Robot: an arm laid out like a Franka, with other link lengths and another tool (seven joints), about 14 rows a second.
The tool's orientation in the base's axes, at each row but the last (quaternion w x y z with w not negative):
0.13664 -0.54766 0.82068 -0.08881
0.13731 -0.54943 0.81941 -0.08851
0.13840 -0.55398 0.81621 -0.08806
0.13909 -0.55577 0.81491 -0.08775
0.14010 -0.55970 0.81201 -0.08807
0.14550 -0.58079 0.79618 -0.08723
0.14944 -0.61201 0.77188 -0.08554
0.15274 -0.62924 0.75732 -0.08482
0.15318 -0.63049 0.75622 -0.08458
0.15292 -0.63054 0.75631 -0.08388
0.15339 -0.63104 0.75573 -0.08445
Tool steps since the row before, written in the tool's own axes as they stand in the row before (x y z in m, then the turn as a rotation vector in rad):
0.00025 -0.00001 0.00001 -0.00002 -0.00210 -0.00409
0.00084 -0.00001 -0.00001 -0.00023 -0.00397 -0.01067
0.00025 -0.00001 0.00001 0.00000 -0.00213 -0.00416
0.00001 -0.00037 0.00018 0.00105 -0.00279 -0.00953
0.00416 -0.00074 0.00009 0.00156 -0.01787 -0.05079
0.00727 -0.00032 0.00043 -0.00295 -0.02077 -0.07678
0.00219 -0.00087 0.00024 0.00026 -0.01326 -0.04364
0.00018 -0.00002 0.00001 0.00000 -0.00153 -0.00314
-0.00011 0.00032 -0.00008 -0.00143 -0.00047 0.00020
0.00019 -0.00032 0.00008 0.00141 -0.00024 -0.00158
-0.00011 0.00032 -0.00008 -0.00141 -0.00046 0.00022
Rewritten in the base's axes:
-0.00008 -0.00023 -0.00004 0.00053 -0.00080 0.00450
-0.00030 -0.00078 -0.00009 0.00012 -0.00136 0.01130
-0.00007 -0.00024 -0.00004 0.00053 -0.00083 0.00457
0.00038 -0.00014 -0.00006 -0.00099 -0.00211 0.00971
-0.00071 -0.00415 -0.00040 -0.00128 -0.00855 0.05317
-0.00163 -0.00699 -0.00125 -0.00605 -0.00595 0.07914
0.00043 -0.00232 -0.00023 -0.00250 -0.00560 0.04520
-0.00001 -0.00018 -0.00003 0.00036 -0.00050 0.00344
-0.00031 0.00016 -0.00001 0.00073 0.00132 0.00014
0.00029 -0.00024 0.00000 -0.00053 -0.00153 0.00138
-0.00031 0.00016 -0.00001 0.00072 0.00131 0.00012

